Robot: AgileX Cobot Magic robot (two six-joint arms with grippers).
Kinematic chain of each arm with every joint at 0, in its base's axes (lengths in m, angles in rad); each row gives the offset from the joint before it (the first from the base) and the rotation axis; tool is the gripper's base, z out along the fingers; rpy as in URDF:
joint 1: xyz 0 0 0.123 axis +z
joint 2: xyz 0 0 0 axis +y
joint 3: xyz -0.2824 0 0.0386 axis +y
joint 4: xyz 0.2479 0 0.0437 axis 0.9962 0 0.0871
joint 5: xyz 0 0 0 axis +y
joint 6: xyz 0.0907 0 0.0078 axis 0.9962 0 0.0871
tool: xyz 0 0 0 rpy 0 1.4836 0
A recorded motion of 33 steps. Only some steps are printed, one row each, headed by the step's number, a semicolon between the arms.
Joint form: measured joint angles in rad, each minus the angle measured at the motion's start. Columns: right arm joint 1, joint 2, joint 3, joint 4, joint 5, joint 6; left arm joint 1, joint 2, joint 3, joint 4, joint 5, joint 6.
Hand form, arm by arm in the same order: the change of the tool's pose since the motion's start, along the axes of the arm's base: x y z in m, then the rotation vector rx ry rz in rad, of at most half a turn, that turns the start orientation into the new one. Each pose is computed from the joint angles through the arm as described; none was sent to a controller.
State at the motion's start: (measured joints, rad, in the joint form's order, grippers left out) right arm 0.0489 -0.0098 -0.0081 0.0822 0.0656 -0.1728; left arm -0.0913 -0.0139 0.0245 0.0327 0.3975 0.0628
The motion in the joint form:
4: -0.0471 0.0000 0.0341 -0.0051 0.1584 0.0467; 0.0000 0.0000 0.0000 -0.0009 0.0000 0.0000
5: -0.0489 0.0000 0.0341 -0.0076 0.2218 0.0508; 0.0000 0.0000 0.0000 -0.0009 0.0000 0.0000
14: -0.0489 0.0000 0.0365 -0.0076 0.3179 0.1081; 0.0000 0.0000 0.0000 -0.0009 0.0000 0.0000
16: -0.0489 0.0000 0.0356 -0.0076 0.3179 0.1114; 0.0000 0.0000 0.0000 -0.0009 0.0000 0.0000
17: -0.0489 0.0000 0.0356 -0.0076 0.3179 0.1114; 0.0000 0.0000 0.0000 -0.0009 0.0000 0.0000
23: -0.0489 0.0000 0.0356 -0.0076 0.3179 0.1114; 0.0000 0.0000 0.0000 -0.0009 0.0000 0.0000
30: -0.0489 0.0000 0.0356 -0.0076 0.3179 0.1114; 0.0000 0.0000 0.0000 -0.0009 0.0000 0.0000
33: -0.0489 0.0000 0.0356 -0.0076 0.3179 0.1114; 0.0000 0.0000 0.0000 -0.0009 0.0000 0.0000
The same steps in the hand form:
4: 0.0006 -0.0015 -0.0259 0.0356 0.1935 -0.0375; 0.0000 0.0000 0.0000 -0.0009 0.0001 -0.0001
5: -0.0005 -0.0013 -0.0315 0.0354 0.2568 -0.0365; 0.0000 0.0000 0.0000 -0.0009 0.0001 -0.0001
14: -0.0028 -0.0007 -0.0408 0.0893 0.3573 -0.0390; 0.0000 0.0000 0.0000 -0.0009 0.0001 -0.0001
16: -0.0028 -0.0007 -0.0405 0.0926 0.3565 -0.0394; 0.0000 0.0000 0.0000 -0.0009 0.0001 -0.0001
17: -0.0028 -0.0007 -0.0405 0.0926 0.3565 -0.0394; 0.0000 0.0000 0.0000 -0.0009 0.0001 -0.0001
23: -0.0028 -0.0007 -0.0405 0.0926 0.3565 -0.0394; 0.0000 0.0000 0.0000 -0.0009 0.0001 -0.0001
30: -0.0028 -0.0007 -0.0405 0.0926 0.3565 -0.0394; 0.0000 0.0000 0.0000 -0.0009 0.0001 -0.0001
33: -0.0028 -0.0007 -0.0405 0.0926 0.3565 -0.0394; 0.0000 0.0000 0.0000 -0.0009 0.0001 -0.0001

